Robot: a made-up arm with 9 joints.
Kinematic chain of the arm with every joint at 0, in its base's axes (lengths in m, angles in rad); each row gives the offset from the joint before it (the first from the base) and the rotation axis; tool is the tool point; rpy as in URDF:
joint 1: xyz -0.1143 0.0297 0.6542 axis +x
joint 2: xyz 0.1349 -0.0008 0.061 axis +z
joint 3: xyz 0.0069 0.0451 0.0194 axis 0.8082 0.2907 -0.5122
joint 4: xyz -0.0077 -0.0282 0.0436 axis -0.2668 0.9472 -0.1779
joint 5: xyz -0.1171 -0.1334 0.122 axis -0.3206 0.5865 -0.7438
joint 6: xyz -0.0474 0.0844 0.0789 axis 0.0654 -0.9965 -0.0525
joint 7: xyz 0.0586 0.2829 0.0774 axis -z
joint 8: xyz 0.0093 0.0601 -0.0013 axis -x
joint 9: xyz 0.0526 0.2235 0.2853 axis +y
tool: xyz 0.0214 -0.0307 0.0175 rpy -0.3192 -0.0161 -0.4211
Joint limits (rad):
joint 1: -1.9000..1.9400
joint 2: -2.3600..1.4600
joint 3: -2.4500..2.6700
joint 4: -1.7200..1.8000
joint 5: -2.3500..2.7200
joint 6: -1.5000..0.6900
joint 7: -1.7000..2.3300
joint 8: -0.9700..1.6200
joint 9: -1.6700..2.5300
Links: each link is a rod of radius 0.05 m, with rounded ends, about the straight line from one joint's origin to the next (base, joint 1, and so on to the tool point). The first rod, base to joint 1, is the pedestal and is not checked.
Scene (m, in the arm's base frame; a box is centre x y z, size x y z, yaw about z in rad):
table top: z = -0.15
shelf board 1: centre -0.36 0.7 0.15 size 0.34 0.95 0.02 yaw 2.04
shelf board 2: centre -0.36 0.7 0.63 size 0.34 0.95 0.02 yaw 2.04
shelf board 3: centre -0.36 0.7 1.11 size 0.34 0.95 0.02 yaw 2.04
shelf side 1: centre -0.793 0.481 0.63 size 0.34 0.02 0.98 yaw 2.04
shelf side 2: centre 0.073 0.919 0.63 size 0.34 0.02 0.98 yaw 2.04
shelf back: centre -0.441 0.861 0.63 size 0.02 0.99 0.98 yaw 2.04
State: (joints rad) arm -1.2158 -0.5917 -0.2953 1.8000 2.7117 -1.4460 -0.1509 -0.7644 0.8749
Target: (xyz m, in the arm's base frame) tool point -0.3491 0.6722 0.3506
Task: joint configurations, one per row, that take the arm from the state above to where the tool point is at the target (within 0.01 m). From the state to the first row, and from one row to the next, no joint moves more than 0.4 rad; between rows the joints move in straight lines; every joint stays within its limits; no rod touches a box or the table.
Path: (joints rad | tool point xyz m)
1: -1.3868 -0.4331 -0.2178 1.7144 2.4288 -1.3868 0.2259 -0.8158 0.5255 | -0.2160 0.6356 0.9191
2: -1.5579 -0.2745 -0.1403 1.6288 2.1459 -1.3275 0.6027 -0.8672 0.1762 | -0.2226 0.4935 0.9835
3: -1.7290 -0.1159 -0.0628 1.5432 1.8629 -1.2683 0.9795 -0.9186 -0.1732 | -0.1411 0.3327 1.0456
4: -1.9000 0.0427 0.0147 1.4575 1.5800 -1.2091 1.3563 -0.9700 -0.5226 | 0.0006 0.1635 1.0541
5: -1.9000 -0.3473 -0.1718 1.5432 1.5997 -1.2818 1.0137 -0.9700 -0.1511 | -0.1660 0.2952 0.9632
6: -1.9000 -0.7373 -0.3583 1.6288 1.6194 -1.3545 0.6712 -0.9700 0.2205 | -0.2871 0.3741 0.7734
7: -1.9000 -1.1272 -0.5449 1.7144 1.6392 -1.4273 0.3286 -0.9700 0.5920 | -0.3030 0.3994 0.5434
8: -1.9000 -1.5172 -0.7314 1.8000 1.6589 -1.5000 -0.0139 -0.9700 0.9636 | -0.2071 0.3921 0.3506
9: -1.8648 -1.2750 -0.6261 1.7043 2.0126 -1.5000 -0.0599 -0.7897 0.9328 | -0.2611 0.4865 0.3311
10: -1.8297 -1.0328 -0.5209 1.6087 2.3663 -1.5000 -0.1060 -0.6094 0.9020 | -0.3093 0.5820 0.3322
11: -1.7945 -0.7905 -0.4156 1.5130 2.7200 -1.5000 -0.1520 -0.4291 0.8712 | -0.3491 0.6722 0.3506

